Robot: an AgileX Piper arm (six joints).
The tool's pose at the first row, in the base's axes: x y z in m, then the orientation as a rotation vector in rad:
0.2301 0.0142 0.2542 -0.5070 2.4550 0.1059
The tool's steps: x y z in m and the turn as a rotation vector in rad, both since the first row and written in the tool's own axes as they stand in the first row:
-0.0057 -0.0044 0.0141 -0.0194 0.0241 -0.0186
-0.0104 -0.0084 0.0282 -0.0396 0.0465 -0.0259
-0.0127 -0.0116 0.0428 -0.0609 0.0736 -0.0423
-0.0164 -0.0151 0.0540 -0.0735 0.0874 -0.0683
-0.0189 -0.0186 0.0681 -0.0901 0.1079 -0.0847
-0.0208 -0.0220 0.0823 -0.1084 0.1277 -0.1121
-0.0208 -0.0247 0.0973 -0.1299 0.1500 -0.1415
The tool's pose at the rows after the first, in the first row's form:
0.2439 0.0148 0.2465 -0.5424 2.4744 0.1167
0.2568 0.0154 0.2381 -0.5642 2.4951 0.1337
0.2679 0.0160 0.2279 -0.5989 2.5174 0.1474
0.2783 0.0162 0.2212 -0.6394 2.5231 0.1491
0.2894 0.0165 0.2116 -0.6712 2.5382 0.1585
0.3001 0.0168 0.2014 -0.7176 2.5484 0.1656
0.3096 0.0172 0.1895 -0.7689 2.5596 0.1754

